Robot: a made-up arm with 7 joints.
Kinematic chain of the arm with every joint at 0, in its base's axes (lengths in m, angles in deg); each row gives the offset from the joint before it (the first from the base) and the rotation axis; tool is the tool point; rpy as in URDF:
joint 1: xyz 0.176 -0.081 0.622 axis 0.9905 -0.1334 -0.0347
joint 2: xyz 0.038 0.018 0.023 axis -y
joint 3: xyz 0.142 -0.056 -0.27 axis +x
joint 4: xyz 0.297 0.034 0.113 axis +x
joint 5: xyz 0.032 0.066 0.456 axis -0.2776 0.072 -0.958
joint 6: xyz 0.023 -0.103 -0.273 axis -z
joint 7: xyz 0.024 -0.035 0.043 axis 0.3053 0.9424 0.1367
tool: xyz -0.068 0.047 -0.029 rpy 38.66 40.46 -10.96
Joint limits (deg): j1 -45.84..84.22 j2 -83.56..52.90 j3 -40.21..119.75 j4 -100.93..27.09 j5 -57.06..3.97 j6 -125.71..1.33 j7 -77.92..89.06
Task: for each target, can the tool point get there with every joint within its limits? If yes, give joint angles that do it. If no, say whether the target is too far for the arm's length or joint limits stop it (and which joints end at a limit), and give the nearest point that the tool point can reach.
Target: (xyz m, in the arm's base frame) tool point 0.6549 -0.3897 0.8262
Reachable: yes | joints 72.91 32.04 27.82 -76.78 -36.00 -85.08 -8.03
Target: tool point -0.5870 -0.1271 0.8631
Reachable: no: joint limits stop it (at a limit: joint 1, joint 2, joint 3, joint 4, joint 5) | nearest point -0.2986 -0.5829 0.5108 | short by 0.644 m
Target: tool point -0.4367 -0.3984 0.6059
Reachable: no: joint limits stop it (at a limit: joint 1, joint 2, joint 3, joint 4, joint 5) | nearest point -0.3032 -0.5814 0.5039 | short by 0.248 m
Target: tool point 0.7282 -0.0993 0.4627
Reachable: yes | joints 52.91 -21.30 58.60 -64.87 -16.14 -90.38 8.07
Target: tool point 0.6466 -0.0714 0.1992
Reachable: yes | joints -23.57 -14.91 -23.48 -80.60 -21.41 -62.75 -65.34
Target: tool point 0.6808 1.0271 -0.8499
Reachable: no: too far | nearest point 0.4188 0.3984 -0.0197 | short by 1.074 m
